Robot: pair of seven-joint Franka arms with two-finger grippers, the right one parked.
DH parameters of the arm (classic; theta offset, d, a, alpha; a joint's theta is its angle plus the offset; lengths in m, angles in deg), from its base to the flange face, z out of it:
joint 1: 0 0.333 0 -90
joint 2: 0 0 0 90
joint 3: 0 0.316 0.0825 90
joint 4: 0 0 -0.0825 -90
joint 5: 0 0.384 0 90
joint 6: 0 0 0.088 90
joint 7: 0 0.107 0 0
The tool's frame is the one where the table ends.
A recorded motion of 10 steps. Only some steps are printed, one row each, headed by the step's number.
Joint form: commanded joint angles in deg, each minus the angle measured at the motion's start. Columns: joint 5, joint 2, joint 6, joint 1, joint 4, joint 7, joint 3.
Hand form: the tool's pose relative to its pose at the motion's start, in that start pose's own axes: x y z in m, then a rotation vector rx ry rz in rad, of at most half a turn. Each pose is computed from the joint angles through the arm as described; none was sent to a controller.
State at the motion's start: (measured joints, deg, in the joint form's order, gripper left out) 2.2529 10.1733 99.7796 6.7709 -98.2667 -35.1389 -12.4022
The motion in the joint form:
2: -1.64 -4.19 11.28 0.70 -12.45 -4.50 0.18
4: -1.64 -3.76 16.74 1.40 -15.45 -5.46 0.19
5: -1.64 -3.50 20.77 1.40 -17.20 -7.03 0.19
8: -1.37 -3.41 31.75 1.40 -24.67 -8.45 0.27
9: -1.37 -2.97 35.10 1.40 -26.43 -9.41 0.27
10: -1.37 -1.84 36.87 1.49 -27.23 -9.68 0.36
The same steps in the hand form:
2: -0.0150 -0.0121 0.0468 -0.0424 0.0318 -0.0976
4: -0.0091 -0.0162 0.0672 -0.0667 0.0580 -0.1263
5: -0.0072 -0.0147 0.0775 -0.0901 0.0844 -0.1536
8: -0.0140 -0.0183 0.1214 -0.1262 0.1319 -0.1761
9: -0.0150 -0.0185 0.1339 -0.1417 0.1453 -0.1925
10: -0.0133 -0.0192 0.1478 -0.1440 0.1404 -0.2003

